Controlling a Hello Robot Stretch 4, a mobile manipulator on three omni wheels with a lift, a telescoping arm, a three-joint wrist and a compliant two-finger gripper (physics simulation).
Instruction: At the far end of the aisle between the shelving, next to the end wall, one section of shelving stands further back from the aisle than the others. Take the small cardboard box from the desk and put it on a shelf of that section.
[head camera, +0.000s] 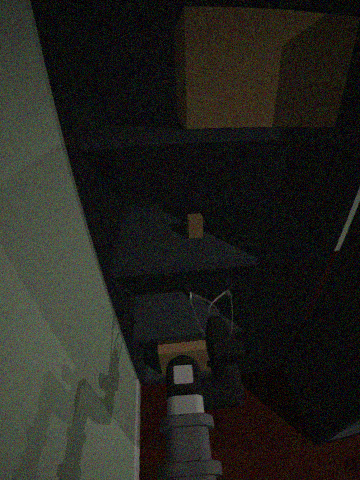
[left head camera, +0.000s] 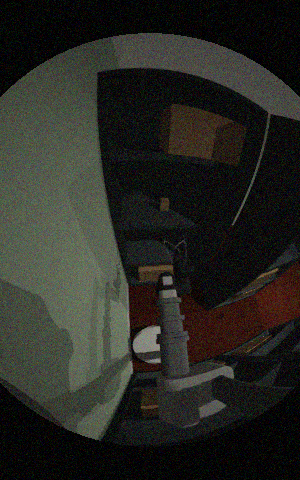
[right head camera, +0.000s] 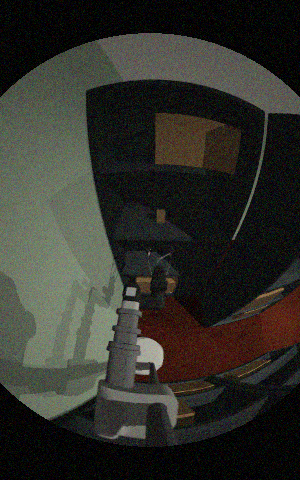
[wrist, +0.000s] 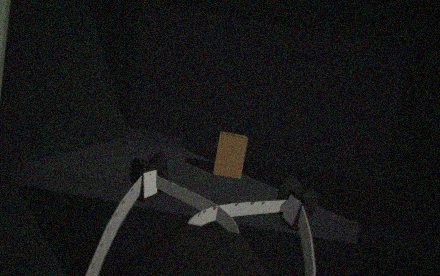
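Pixels of known places: gripper, between the fingertips: (head camera: 207, 280) (left head camera: 172, 234) (right head camera: 159, 246) (wrist: 223, 180); robot's base, origin of its link: (left head camera: 152, 343) (right head camera: 142, 354).
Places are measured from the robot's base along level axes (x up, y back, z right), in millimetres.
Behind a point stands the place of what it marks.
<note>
The small cardboard box (head camera: 195, 226) {y -910, x 1021, z 91 mm} (left head camera: 164, 204) {y -910, x 1020, z 93 mm} (right head camera: 161, 216) {y -911, x 1016, z 102 mm} (wrist: 230, 155) {y -910, x 1010, z 93 mm} stands upright on a dark middle shelf (head camera: 140, 250) {y -846, x 963, z -137 mm} (left head camera: 142, 215) {y -849, x 963, z -71 mm} (right head camera: 132, 227) {y -832, x 964, z -105 mm} (wrist: 95, 167) {y -794, x 963, z -137 mm} of the section beside the end wall. This section lies behind the dark panel on the right. My gripper (head camera: 211, 296) (left head camera: 175, 245) (right head camera: 159, 256) (wrist: 223, 180) {y -582, x 1036, z 89 mm} is open and empty. It is in front of the shelf and apart from the box, appearing below it in the head view. The box's lower edge shows fully in the wrist view. The desk does not show.
The pale end wall (head camera: 30, 200) {y -508, x 1355, z -274 mm} (left head camera: 50, 225) {y -271, x 1383, z -265 mm} (right head camera: 40, 225) {y -315, x 1363, z -267 mm} runs close along the left of my arm. A large cardboard box (head camera: 232, 70) {y -768, x 1559, z 169 mm} (left head camera: 192, 132) {y -767, x 1550, z 167 mm} (right head camera: 179, 140) {y -767, x 1549, z 167 mm} stands on the shelf above. Another box (head camera: 167, 348) {y -785, x 319, z -74 mm} (left head camera: 148, 272) {y -760, x 275, z -17 mm} (right head camera: 143, 285) {y -759, x 229, z -47 mm} is on a lower shelf, partly behind my wrist.
</note>
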